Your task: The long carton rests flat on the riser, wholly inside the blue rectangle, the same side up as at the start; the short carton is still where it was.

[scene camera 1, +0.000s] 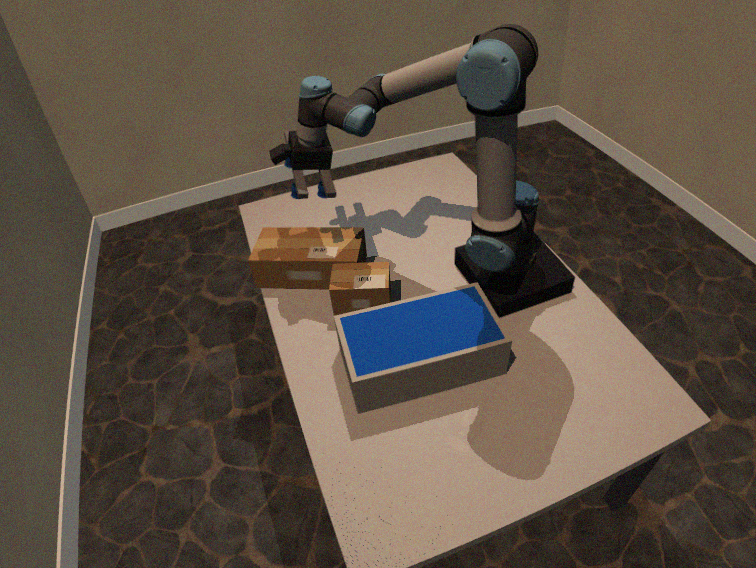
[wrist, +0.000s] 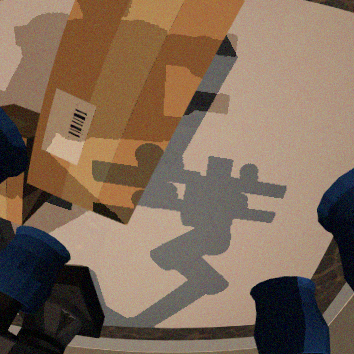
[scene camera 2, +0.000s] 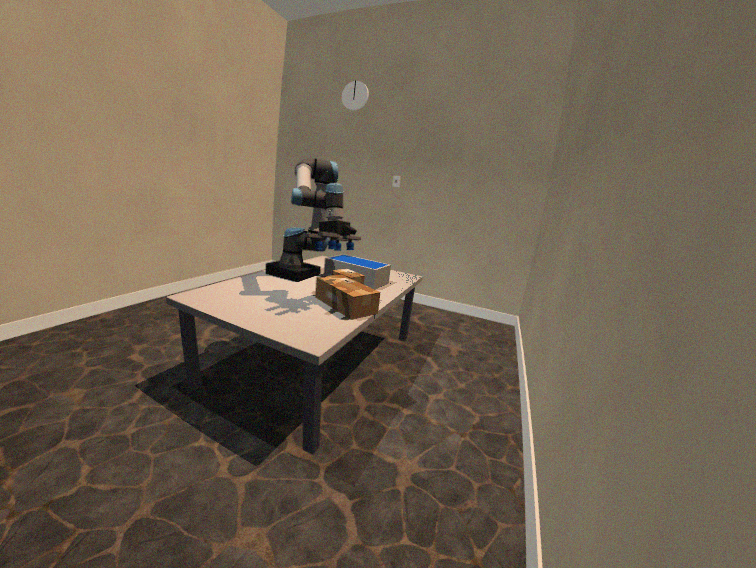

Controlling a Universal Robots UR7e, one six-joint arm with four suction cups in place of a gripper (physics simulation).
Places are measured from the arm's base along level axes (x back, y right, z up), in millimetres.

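Where they show: hand at its tool point: (scene camera 1: 306, 178) (wrist: 160, 234) (scene camera 2: 335, 249); arm's base at its link origin: (wrist: 57, 310) (scene camera 2: 291, 265).
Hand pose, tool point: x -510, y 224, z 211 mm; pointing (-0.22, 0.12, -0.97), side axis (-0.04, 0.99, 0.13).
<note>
Each offset is from my tool point to the top centre of the thing. "spot": to the spot under its first point. Level surfaces: height alone.
The long carton {dz -166, dx -32, dy -68 mm} (scene camera 1: 305, 241) (scene camera 2: 348, 297) (wrist: 115, 75) lies flat on the table at its left edge, label on top. The short carton {dz -166, dx +89, dy -244 mm} (scene camera 1: 360, 297) (scene camera 2: 348, 273) (wrist: 14, 197) stands beside it, towards the riser; whether they touch is unclear. The riser {dz -151, dx +189, dy -474 mm} (scene camera 1: 427, 382) (scene camera 2: 380, 276) is a grey block with the blue rectangle {spot: dz -151, dx +175, dy -483 mm} (scene camera 1: 415, 332) (scene camera 2: 359, 262) on its top; no carton is on it. My gripper (scene camera 1: 310, 192) (scene camera 2: 334, 245) (wrist: 167, 235) is open, with suction off and no carton on its cups. It hangs well above the table, beyond the long carton in scene camera 1.
The arm's black base (scene camera 1: 537, 293) (scene camera 2: 292, 270) stands on the table {dz -271 mm} (scene camera 1: 427, 482) (scene camera 2: 244, 305) close to one end of the riser. The arm reaches high over the table's far part in scene camera 1. Walls stand around the table.
</note>
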